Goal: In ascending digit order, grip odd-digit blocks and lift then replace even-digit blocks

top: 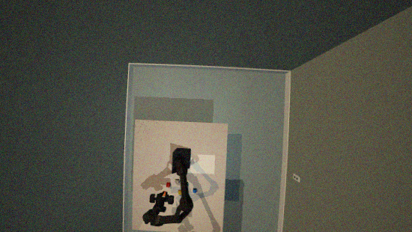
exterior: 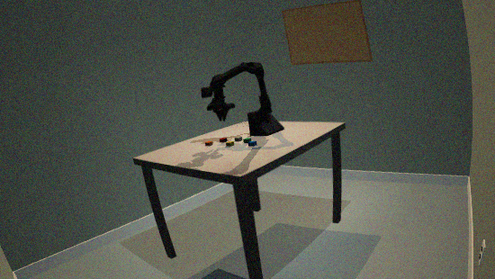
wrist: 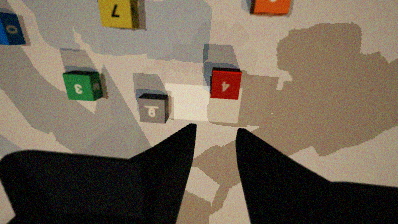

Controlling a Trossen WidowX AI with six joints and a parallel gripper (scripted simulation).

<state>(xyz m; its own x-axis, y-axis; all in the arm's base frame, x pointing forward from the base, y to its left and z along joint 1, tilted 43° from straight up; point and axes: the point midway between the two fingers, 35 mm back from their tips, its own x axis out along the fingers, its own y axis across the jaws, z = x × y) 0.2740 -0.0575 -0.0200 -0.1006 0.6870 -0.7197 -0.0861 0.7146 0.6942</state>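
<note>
Right now my gripper tip is 11 cm above the red block and 1 cm to the left of it. The rest, counted from my gripper tip: orange block: 11 cm below, 10 cm ahead, 4 cm to the right; grey block: 11 cm below, 7 cm to the left, 4 cm behind; yellow block: 11 cm to the left, 11 cm below, 6 cm ahead.
</note>
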